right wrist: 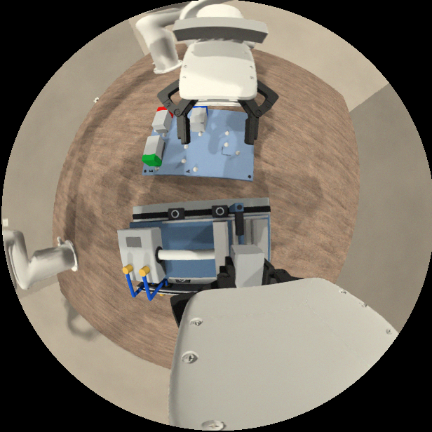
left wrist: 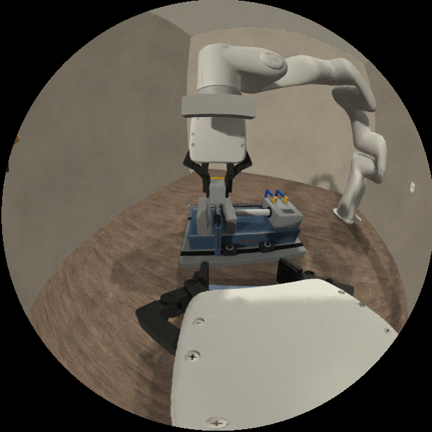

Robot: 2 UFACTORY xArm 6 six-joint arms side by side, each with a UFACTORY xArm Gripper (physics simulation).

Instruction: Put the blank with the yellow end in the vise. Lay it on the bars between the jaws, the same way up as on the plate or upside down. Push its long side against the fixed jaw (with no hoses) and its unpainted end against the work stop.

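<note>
The blank with the yellow end (left wrist: 217, 191) (right wrist: 248, 266) is between the fingers of my right gripper (left wrist: 216, 195) (right wrist: 242, 266). Its yellow end shows on the far side in the left wrist view; its unpainted end faces the work stop (left wrist: 218, 237) (right wrist: 239, 220). It is at about the height of the jaw tops, over the vise (left wrist: 265, 234) (right wrist: 190, 235); its underside and exact clearance are hidden. The fixed jaw (left wrist: 202, 217) (right wrist: 260, 234) is opposite the moving jaw (left wrist: 230, 216) (right wrist: 220, 240). My left gripper (left wrist: 244, 271) (right wrist: 217, 142) is open and empty over the plate (right wrist: 215, 167).
Blanks with a green end (right wrist: 153, 150), a red end (right wrist: 161, 121) and a blue end (right wrist: 198, 120) are on the plate, near or left of my left gripper. Blue hoses (left wrist: 272, 193) (right wrist: 149, 290) rise from the vise's housing (left wrist: 287, 215) (right wrist: 141, 255) on the moving-jaw side.
</note>
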